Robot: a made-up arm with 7 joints.
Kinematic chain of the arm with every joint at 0, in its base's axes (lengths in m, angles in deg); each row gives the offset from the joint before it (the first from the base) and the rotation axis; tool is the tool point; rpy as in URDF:
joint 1: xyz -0.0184 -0.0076 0.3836 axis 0 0.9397 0.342
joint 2: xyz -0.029 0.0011 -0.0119 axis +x
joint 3: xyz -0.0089 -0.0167 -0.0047 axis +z
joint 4: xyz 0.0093 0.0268 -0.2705 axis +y
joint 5: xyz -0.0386 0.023 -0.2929 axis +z
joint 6: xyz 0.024 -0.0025 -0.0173 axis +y
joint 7: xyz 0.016 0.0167 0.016 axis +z
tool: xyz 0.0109 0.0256 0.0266 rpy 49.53 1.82 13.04
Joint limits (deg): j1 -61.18..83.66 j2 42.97..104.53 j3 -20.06..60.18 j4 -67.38..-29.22 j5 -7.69..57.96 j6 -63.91..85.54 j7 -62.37..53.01
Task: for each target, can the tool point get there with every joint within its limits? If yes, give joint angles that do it. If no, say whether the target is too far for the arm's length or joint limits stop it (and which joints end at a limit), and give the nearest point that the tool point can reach.
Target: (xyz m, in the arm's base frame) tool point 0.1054 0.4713 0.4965
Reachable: yes | joints 0.90 98.36 -8.06 -33.86 25.52 -16.38 -44.13
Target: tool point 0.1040 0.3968 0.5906
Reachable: yes | joints 41.31 99.46 45.51 -57.31 8.04 -6.83 10.02
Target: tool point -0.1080 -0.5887 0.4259
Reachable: no: joint limits stop it (at a limit: joint 1, joint 2, joint 3, joint 4, joint 5, joint 7) | nearest point 0.4172 0.0409 0.4588 | short by 0.821 m
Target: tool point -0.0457 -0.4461 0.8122
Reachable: no: joint limits stop it (at a limit: joint 1, joint 2, joint 4, joint 5) | nearest point 0.0121 0.2422 0.7472 | short by 0.694 m
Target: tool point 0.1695 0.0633 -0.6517
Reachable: no: too far | nearest point 0.0794 0.2661 -0.0692 | short by 0.623 m
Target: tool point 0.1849 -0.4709 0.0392
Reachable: no: joint limits stop it (at a limit: joint 2, joint 3, joint 4, joint 5, joint 7) | nearest point 0.3281 0.1530 0.1425 | short by 0.648 m
